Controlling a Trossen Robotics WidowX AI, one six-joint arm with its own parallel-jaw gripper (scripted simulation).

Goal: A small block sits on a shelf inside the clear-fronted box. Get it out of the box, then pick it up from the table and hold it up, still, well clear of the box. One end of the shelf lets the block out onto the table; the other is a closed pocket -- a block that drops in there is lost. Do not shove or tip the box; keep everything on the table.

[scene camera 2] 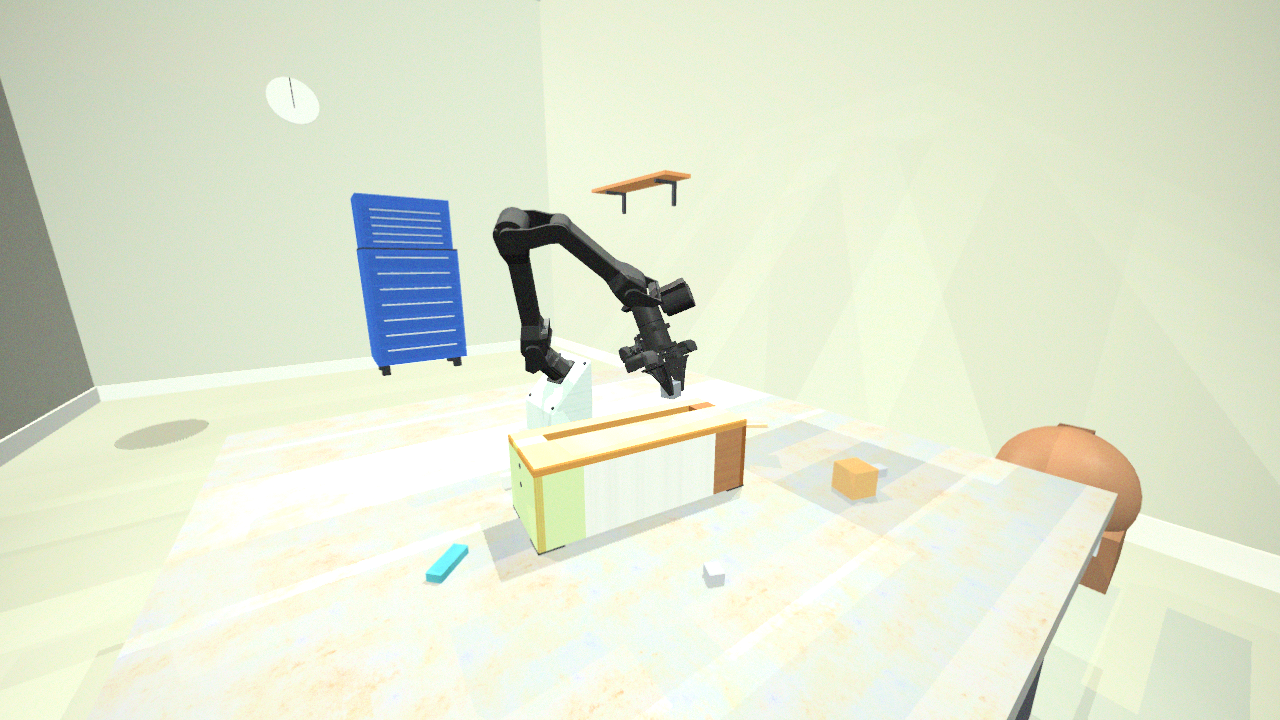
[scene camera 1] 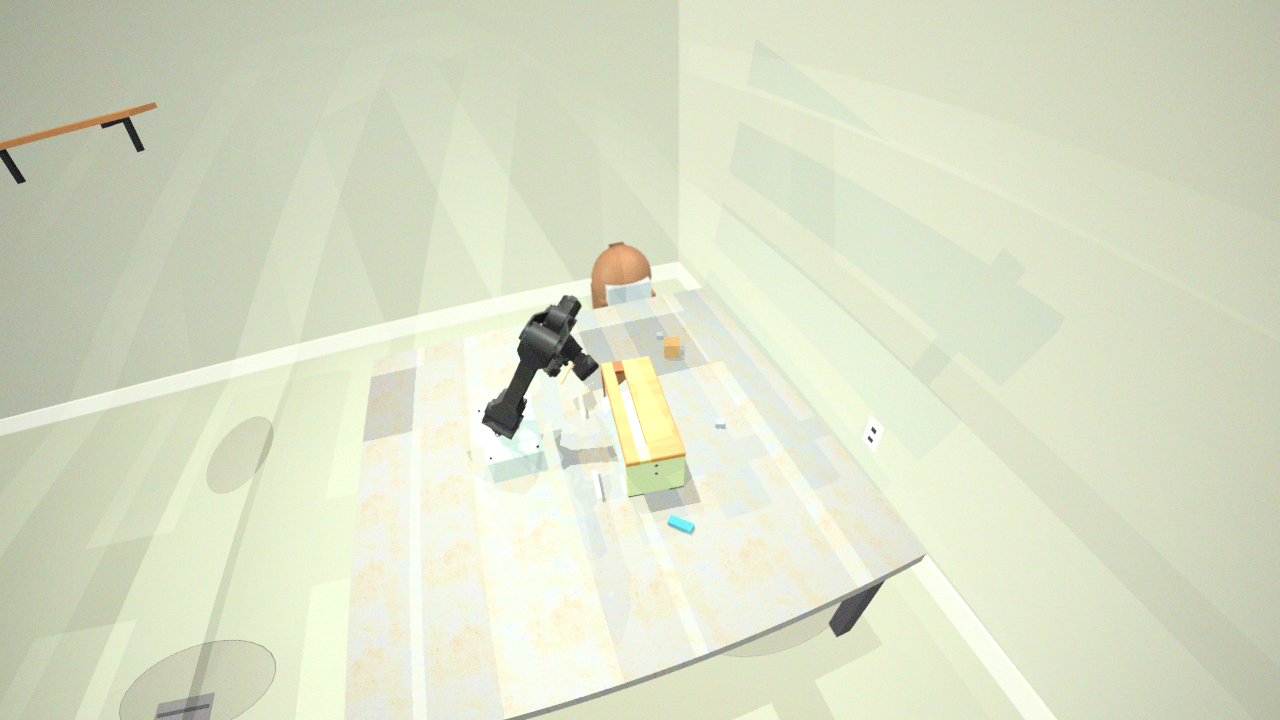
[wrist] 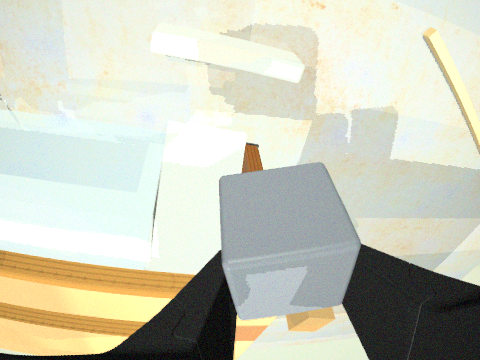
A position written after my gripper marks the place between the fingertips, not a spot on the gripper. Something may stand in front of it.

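Gripper, mine (scene camera 2: 676,393). Same gripper (scene camera 1: 587,370), (wrist: 279,253).
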